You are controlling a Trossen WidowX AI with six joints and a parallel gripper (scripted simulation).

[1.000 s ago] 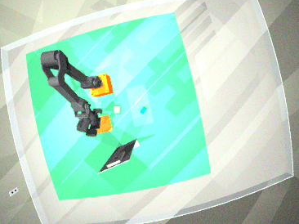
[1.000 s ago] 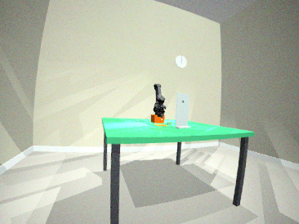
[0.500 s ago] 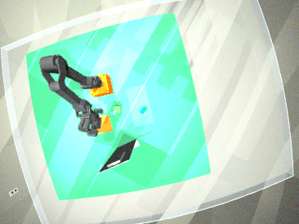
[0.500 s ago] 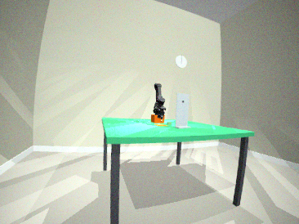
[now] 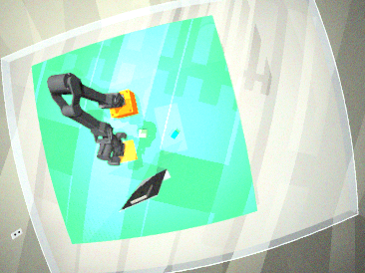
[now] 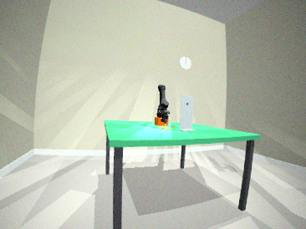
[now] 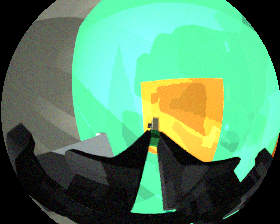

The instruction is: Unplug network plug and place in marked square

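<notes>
My gripper tip is 10 mm past the yellow-orange square and 50 mm above it. Also, from my gripper tip: cyan piece 30 mm behind, 320 mm to the left, 30 mm below; then upright panel 180 mm ahead, 130 mm to the left, 100 mm above; then pale plug right at my gripper tip.
</notes>
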